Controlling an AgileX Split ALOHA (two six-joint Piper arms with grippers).
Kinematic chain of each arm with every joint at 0, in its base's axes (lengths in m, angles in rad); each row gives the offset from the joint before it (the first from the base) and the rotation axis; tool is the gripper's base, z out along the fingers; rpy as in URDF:
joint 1: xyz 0 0 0.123 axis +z
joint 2: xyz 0 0 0 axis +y
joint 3: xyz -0.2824 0 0.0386 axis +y
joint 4: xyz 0.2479 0 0.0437 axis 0.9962 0 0.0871
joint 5: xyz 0 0 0 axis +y
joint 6: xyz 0.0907 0 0.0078 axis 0.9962 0 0.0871
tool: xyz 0 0 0 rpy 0 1.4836 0
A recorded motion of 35 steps. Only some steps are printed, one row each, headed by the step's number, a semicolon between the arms.
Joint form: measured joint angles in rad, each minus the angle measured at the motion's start. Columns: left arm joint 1, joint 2, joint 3, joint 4, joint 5, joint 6; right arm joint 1, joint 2, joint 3, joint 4, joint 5, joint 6.
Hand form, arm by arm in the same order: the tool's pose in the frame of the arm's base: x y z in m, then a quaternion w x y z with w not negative. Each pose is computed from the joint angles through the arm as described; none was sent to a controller.
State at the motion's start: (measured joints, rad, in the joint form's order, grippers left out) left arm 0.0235 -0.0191 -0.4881 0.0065 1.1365 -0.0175; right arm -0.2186 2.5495 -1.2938 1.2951 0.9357 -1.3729
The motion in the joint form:
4: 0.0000 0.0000 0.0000 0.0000 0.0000 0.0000; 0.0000 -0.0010 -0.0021 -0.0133 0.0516 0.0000
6: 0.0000 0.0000 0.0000 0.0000 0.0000 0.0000; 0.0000 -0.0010 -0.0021 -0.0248 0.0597 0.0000
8: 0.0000 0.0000 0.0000 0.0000 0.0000 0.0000; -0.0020 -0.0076 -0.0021 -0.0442 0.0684 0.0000
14: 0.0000 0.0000 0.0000 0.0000 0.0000 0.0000; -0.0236 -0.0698 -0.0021 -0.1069 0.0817 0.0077
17: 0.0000 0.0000 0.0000 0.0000 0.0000 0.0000; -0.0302 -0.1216 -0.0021 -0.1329 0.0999 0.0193
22: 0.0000 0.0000 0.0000 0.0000 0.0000 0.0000; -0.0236 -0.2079 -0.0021 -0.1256 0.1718 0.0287
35: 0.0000 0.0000 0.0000 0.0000 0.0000 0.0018; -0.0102 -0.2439 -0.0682 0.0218 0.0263 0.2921
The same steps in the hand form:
4: -0.0097 0.0003 0.2677 0.49195 -0.01811 0.87042 0.00472; 0.3815 -0.0101 -0.0275 0.11308 -0.03457 0.89378 0.43263
6: -0.0097 0.0003 0.2677 0.49195 -0.01811 0.87042 0.00472; 0.3805 -0.0097 -0.0273 0.10941 -0.04011 0.89297 0.43478
8: -0.0097 0.0003 0.2677 0.49195 -0.01811 0.87042 0.00472; 0.3797 -0.0104 -0.0248 0.10694 -0.04952 0.89254 0.43529
14: -0.0097 0.0003 0.2677 0.49195 -0.01811 0.87042 0.00472; 0.3828 -0.0205 -0.0026 0.11916 -0.07701 0.89464 0.42366
17: -0.0097 0.0003 0.2677 0.49195 -0.01811 0.87042 0.00472; 0.3860 -0.0239 0.0171 0.13089 -0.09250 0.89318 0.42016
22: -0.0097 0.0003 0.2677 0.49195 -0.01811 0.87042 0.00472; 0.3906 -0.0192 0.0546 0.15470 -0.11637 0.87735 0.43908
35: -0.0097 0.0003 0.2677 0.49195 -0.01732 0.87044 0.00516; 0.4242 -0.0245 0.0800 0.19957 0.04831 0.88385 0.42030

